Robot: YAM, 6 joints.
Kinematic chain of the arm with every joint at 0, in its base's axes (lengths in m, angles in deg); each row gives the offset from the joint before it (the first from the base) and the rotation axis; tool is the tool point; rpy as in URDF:
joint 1: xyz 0 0 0.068 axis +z
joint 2: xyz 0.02 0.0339 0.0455 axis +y
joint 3: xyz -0.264 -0.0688 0 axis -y
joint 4: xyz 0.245 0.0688 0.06 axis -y
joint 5: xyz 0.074 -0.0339 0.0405 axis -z
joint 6: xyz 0.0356 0 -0.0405 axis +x
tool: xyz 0 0 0 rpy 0 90 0
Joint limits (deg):
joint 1: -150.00..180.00
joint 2: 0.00..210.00
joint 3: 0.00..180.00
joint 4: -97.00..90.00
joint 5: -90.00..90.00
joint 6: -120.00..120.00
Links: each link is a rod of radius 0.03 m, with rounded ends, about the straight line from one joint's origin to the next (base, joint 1, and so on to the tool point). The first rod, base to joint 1, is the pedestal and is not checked.
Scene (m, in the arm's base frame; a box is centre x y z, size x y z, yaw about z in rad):
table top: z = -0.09
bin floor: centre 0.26 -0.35 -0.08 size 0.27 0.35 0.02 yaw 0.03
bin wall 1: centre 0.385 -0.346 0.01 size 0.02 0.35 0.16 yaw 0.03
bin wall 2: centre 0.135 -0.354 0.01 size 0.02 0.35 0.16 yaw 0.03
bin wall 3: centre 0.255 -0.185 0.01 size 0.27 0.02 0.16 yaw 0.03
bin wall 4: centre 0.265 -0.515 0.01 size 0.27 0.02 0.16 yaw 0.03
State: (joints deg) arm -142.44 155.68 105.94 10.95 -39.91 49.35
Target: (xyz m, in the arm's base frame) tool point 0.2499 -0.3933 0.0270
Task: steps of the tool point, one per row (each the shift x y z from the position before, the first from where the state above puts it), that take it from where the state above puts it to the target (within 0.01 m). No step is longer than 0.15 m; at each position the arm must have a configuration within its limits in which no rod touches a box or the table.
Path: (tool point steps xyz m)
1: 0.0982 -0.0840 0.0359
2: 0.1153 -0.0548 0.0347
3: 0.1236 -0.0226 0.0332
4: 0.1225 0.0103 0.0313
5: 0.1125 0.0407 0.0293
6: 0.0948 0.0666 0.0271
7: 0.0042 -0.0075 -0.0876
8: -0.0042 0.0075 -0.0875

